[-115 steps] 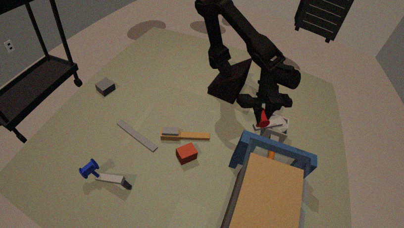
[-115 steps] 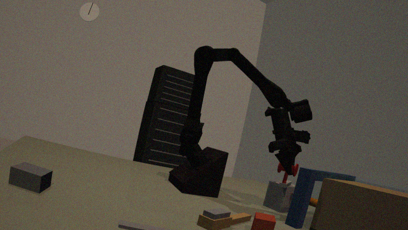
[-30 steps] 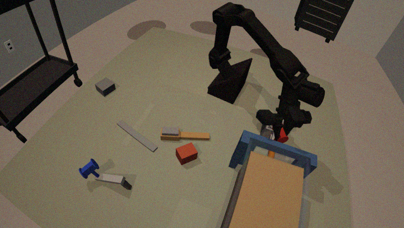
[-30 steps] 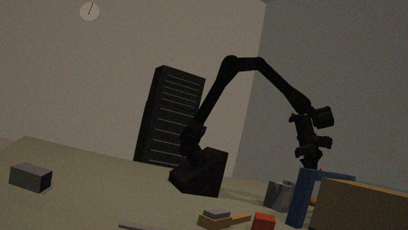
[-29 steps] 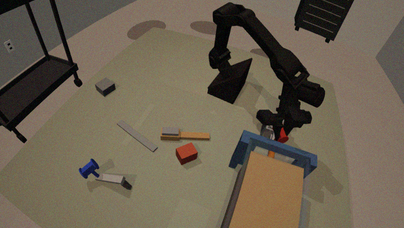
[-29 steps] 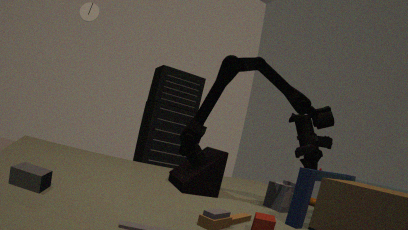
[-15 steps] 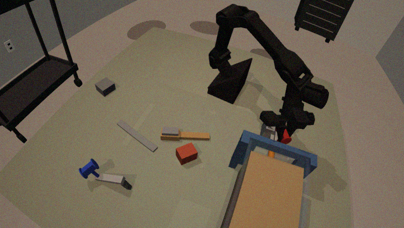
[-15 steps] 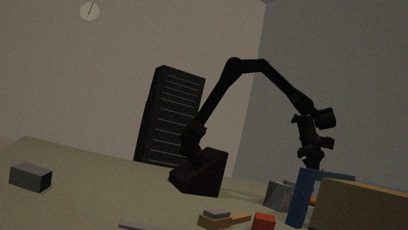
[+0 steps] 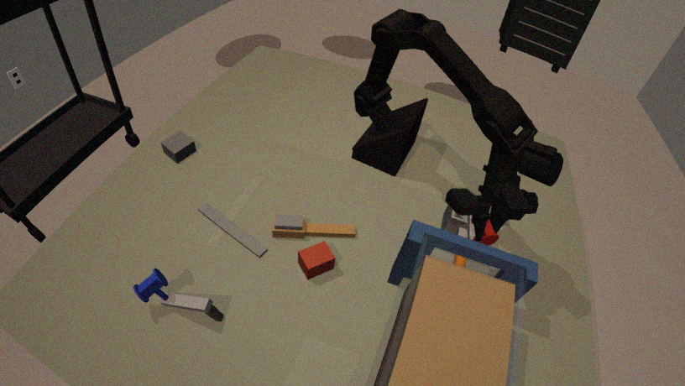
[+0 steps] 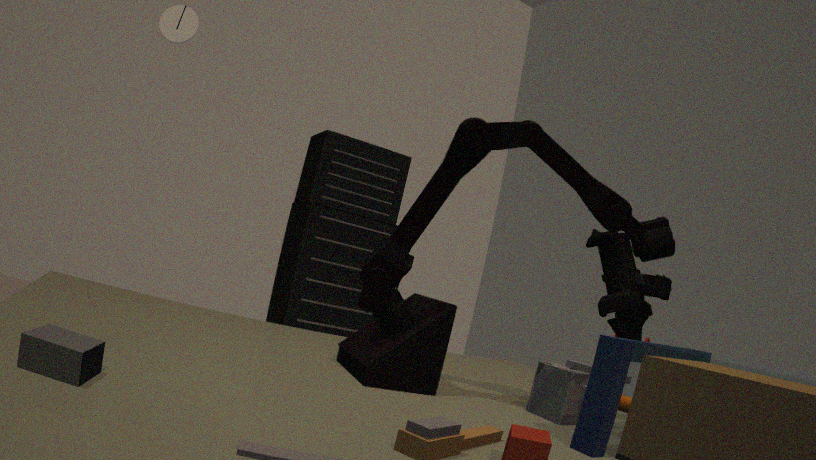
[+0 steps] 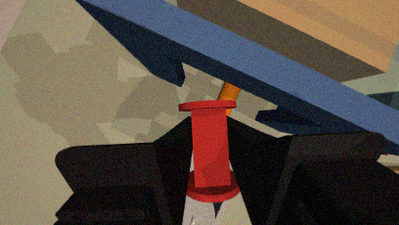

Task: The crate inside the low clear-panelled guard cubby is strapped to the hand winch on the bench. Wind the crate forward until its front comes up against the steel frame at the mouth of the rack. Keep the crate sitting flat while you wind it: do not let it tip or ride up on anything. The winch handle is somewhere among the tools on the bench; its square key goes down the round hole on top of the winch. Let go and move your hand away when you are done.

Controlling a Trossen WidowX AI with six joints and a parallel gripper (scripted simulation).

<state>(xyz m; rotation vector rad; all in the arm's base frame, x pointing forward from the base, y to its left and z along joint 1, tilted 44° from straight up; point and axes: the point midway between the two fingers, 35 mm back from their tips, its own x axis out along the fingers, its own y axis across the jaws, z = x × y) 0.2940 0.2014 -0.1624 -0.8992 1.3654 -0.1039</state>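
Now: gripper tip 5 cm past the red-knobbed winch handle, 1 cm to the left of it and 3 cm above it. Also, from my gripper tip: grey winch 13 cm behind, 3 cm to the right, 10 cm below; red knob 1 cm behind, 1 cm to the right; brown crate 23 cm ahead, 3 cm to the right, 9 cm below.
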